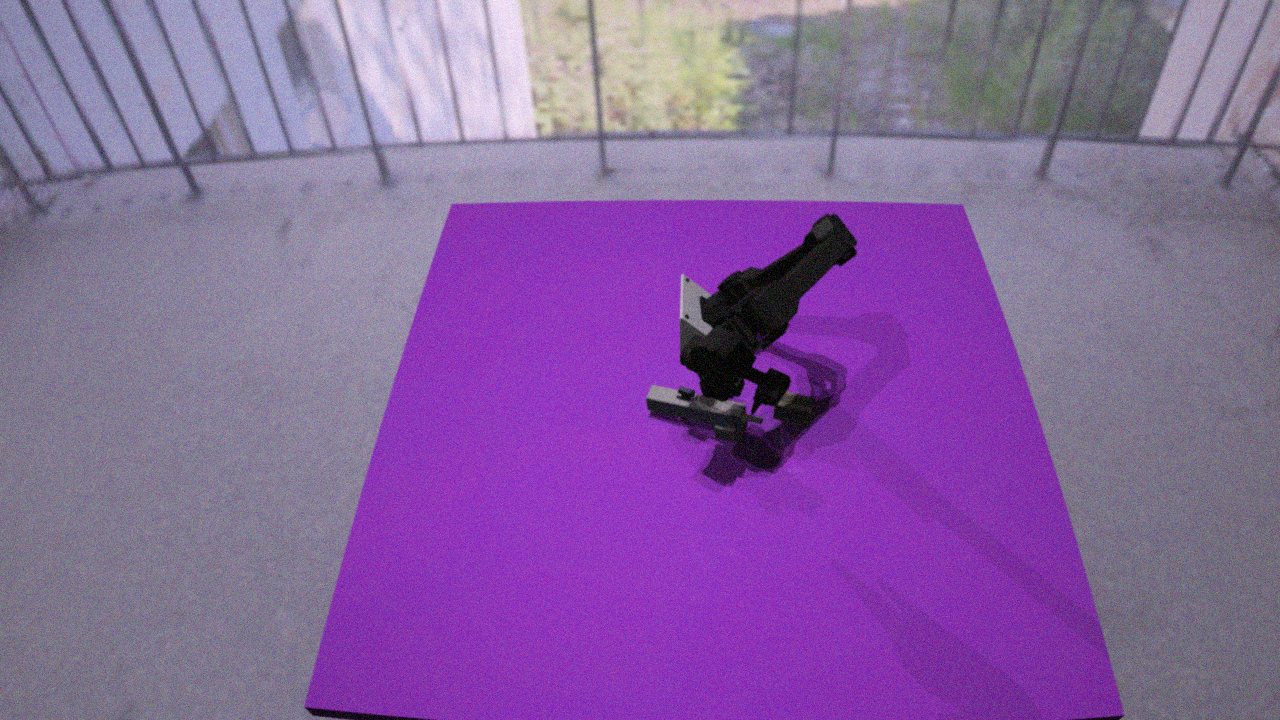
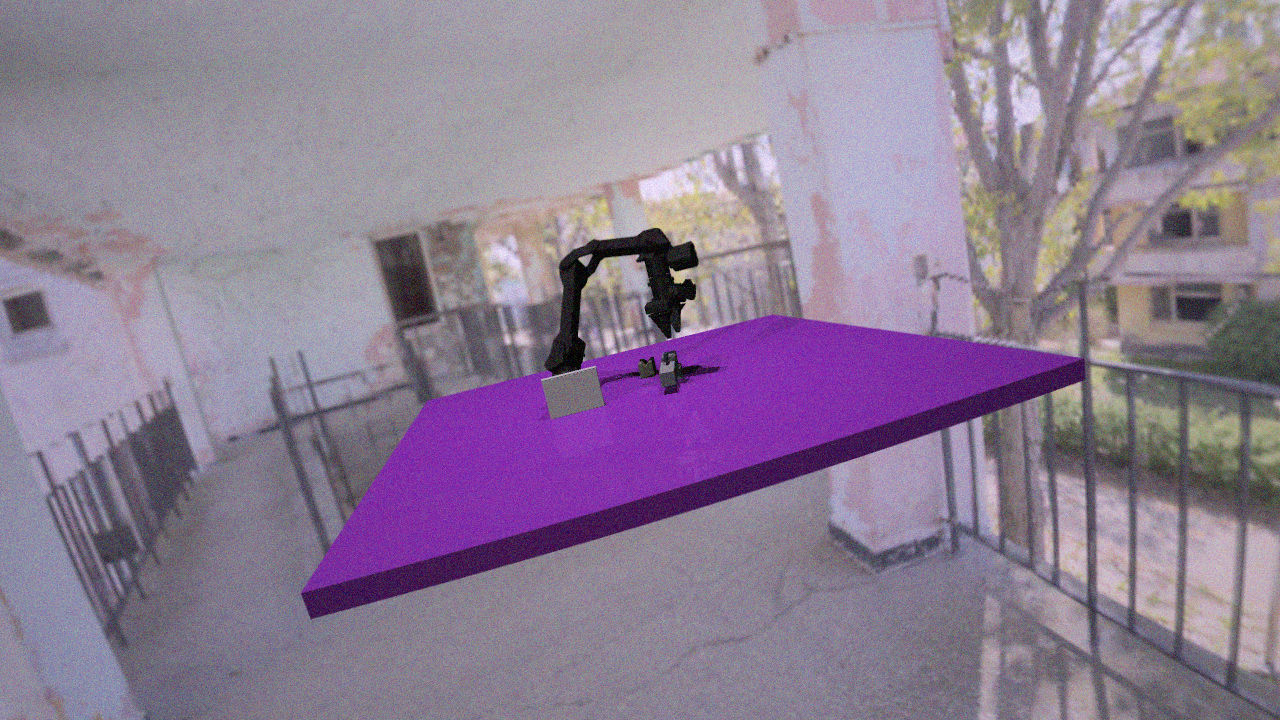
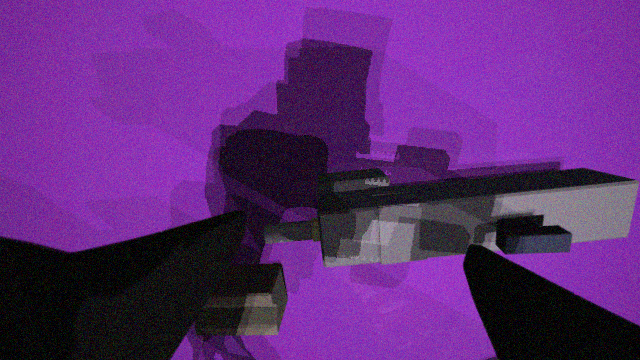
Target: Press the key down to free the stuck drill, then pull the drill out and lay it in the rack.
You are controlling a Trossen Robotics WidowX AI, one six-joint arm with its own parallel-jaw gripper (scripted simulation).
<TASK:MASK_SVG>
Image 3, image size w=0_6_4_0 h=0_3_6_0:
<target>gripper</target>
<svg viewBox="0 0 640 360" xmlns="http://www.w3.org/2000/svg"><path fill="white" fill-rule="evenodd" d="M468 246L463 261L463 270L470 287L472 300L498 360L640 360L640 326L636 323L628 321L603 307L599 307L586 298L575 295L570 290L560 287L541 275L537 275L482 245L470 244ZM245 212L235 210L138 238L71 253L28 241L0 236L0 360L171 360L191 325L193 325L204 308L206 301L208 301L235 258L235 254L245 235Z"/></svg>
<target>drill shaft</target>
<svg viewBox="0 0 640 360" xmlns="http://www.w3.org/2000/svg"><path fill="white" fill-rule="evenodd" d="M318 217L306 221L266 224L264 226L265 243L272 244L312 239L313 242L320 241Z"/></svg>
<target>dark key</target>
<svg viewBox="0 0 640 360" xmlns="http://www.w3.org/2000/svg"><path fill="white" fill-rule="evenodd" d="M497 219L495 245L505 255L570 252L572 233L559 227L559 225L538 226L526 216Z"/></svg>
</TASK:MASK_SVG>
